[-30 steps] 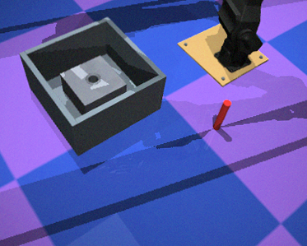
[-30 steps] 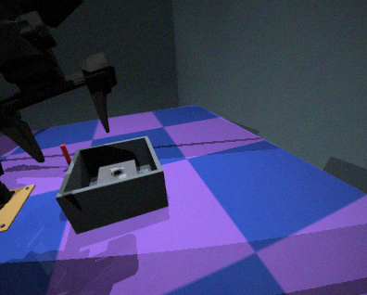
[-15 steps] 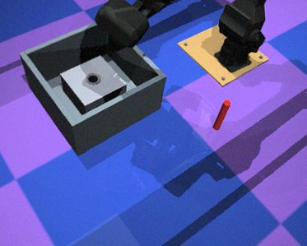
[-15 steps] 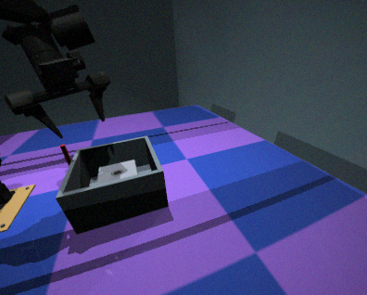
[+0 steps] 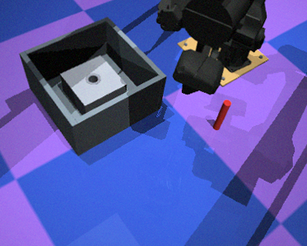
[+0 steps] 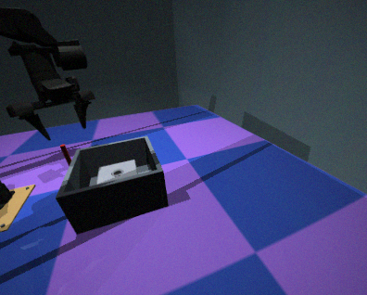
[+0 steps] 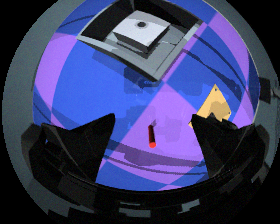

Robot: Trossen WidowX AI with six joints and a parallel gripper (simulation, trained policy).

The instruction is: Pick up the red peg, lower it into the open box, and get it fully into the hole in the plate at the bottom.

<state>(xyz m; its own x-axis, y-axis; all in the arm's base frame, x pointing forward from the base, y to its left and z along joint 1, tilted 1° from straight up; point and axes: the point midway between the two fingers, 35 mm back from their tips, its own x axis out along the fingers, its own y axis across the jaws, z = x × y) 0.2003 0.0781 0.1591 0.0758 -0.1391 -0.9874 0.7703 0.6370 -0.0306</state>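
Right now the red peg is 9 cm below my gripper tip, 6 cm to the left of it and 5 cm behind it. Also, from my gripper tip: grey box: 12 cm to the right, 12 cm ahead, 10 cm below; then grey plate: 12 cm to the right, 12 cm ahead, 9 cm below.
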